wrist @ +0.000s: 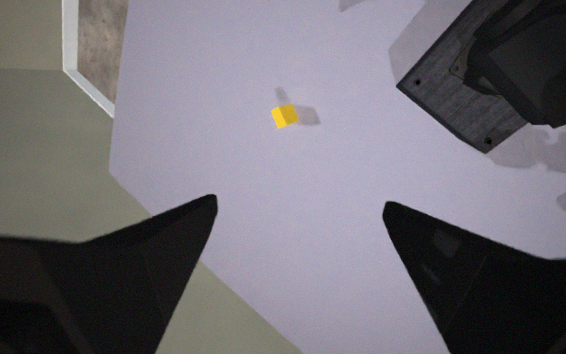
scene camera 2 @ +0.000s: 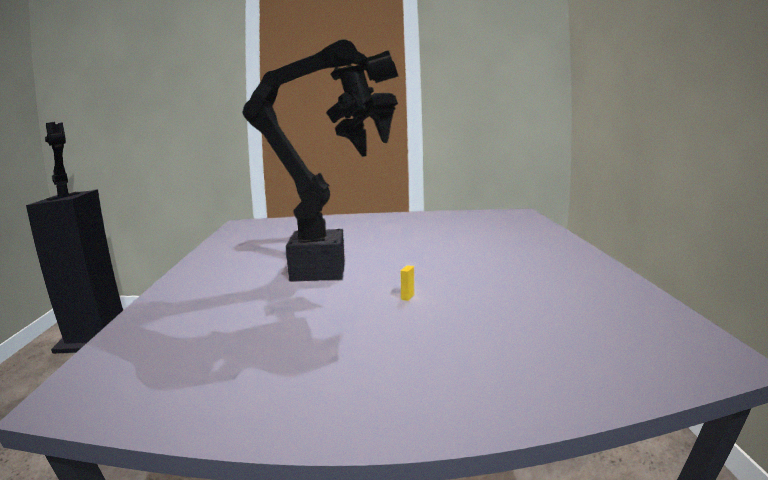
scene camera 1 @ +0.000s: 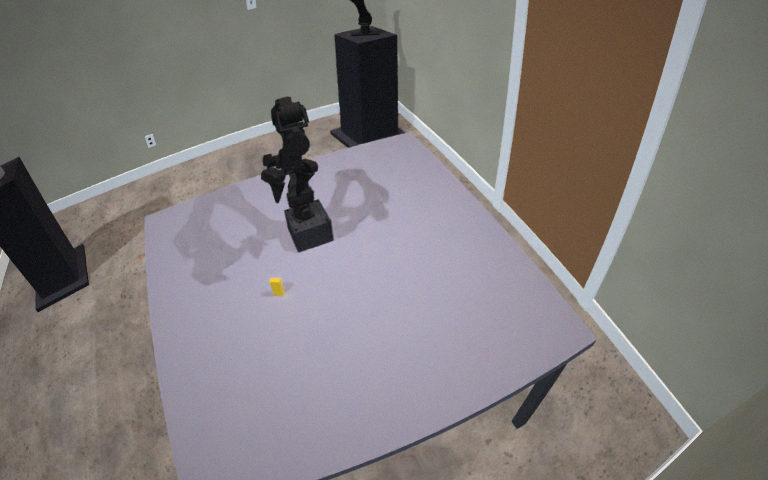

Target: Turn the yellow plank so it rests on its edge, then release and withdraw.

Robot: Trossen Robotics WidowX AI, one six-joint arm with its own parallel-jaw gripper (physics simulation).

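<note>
The yellow plank (scene camera 1: 276,286) (scene camera 2: 407,283) (wrist: 284,116) is a small block standing upright on the table, taller than it is wide in scene camera 2. In the wrist view it shows above the middle, beyond the fingertips. My gripper (scene camera 2: 374,148) (wrist: 300,205) is open with nothing between its fingers. It hangs high above the table, well above the plank and apart from it, with its fingers pointing down. In scene camera 1 one finger partly shows and the spread of the fingers is hard to see.
The arm's dark base block (scene camera 1: 309,230) (scene camera 2: 315,255) (wrist: 462,105) stands on the lilac table (scene camera 1: 396,339) (scene camera 2: 453,396) (wrist: 210,100), near the plank. Black pedestals (scene camera 1: 367,84) (scene camera 2: 73,271) stand on the floor beyond the table's edges. Shadows of the arm lie across the table.
</note>
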